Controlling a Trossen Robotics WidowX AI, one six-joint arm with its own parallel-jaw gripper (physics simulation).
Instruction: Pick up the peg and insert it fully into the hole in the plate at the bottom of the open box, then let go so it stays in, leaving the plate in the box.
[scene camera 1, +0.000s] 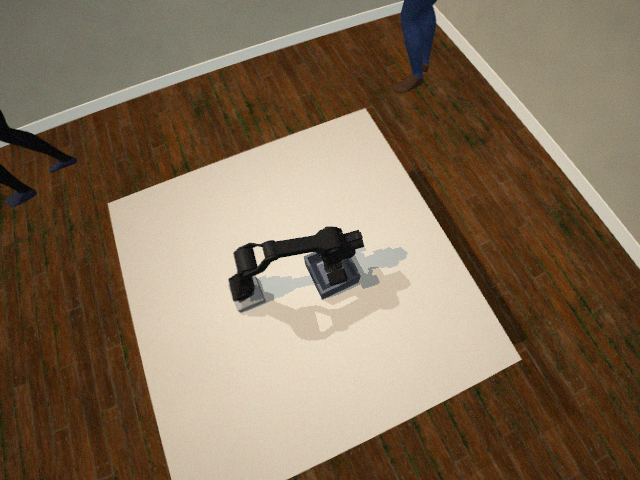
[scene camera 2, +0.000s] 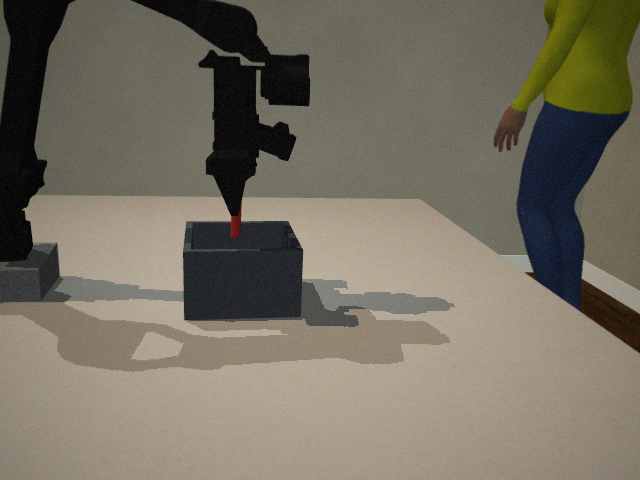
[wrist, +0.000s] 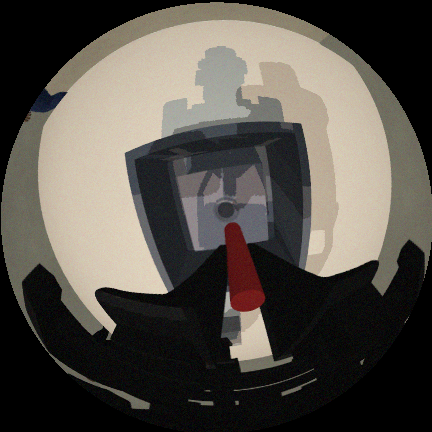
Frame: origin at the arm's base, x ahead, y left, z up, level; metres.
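Seen in the pictures: gripper, fingertip midpoint: (scene camera 1: 330, 265) (scene camera 2: 235, 214) (wrist: 236, 249); arm's base, link origin: (scene camera 1: 243, 291) (scene camera 2: 5, 253).
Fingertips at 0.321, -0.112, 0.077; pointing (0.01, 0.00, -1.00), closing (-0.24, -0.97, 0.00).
Pixels of each thing's middle, then the offset from my fingertips to it, as dx, dy, dz. Level surfaces: height alone.
- red peg, body centre: (wrist: 237, 253) (scene camera 2: 236, 209) +0.002, +0.000, +0.007
- dark open box, body centre: (wrist: 225, 207) (scene camera 2: 240, 266) (scene camera 1: 331, 269) +0.009, +0.001, -0.080
- grey plate, body centre: (wrist: 224, 204) (scene camera 1: 331, 270) +0.009, +0.001, -0.095
- pale surface, surface height: dz -0.129
My gripper (scene camera 2: 235, 213) (wrist: 236, 249) is shut on the red peg (scene camera 2: 235, 227) (wrist: 243, 275) and holds it near upright over the dark open box (scene camera 1: 341, 290) (scene camera 2: 242, 284) (wrist: 155, 215). In scene camera 2 the peg's lower end is at about the height of the box's rim, seen against the far inner wall. In the wrist view the grey plate (wrist: 252, 225) lies at the bottom of the box, and its round hole (wrist: 226, 210) shows just beyond the peg's lower end. The peg is clear of the plate. In scene camera 1 the arm hides the peg and the fingertips.
The arm's grey base (scene camera 1: 251, 302) (scene camera 2: 20, 283) stands left of the box on the pale surface (scene camera 1: 232, 392) (scene camera 2: 310, 423). The box walls surround the plate on all sides. A person in blue trousers (scene camera 1: 418, 38) (scene camera 2: 550, 180) stands beyond the surface; black-clad legs (scene camera 1: 31, 142) show at the left.
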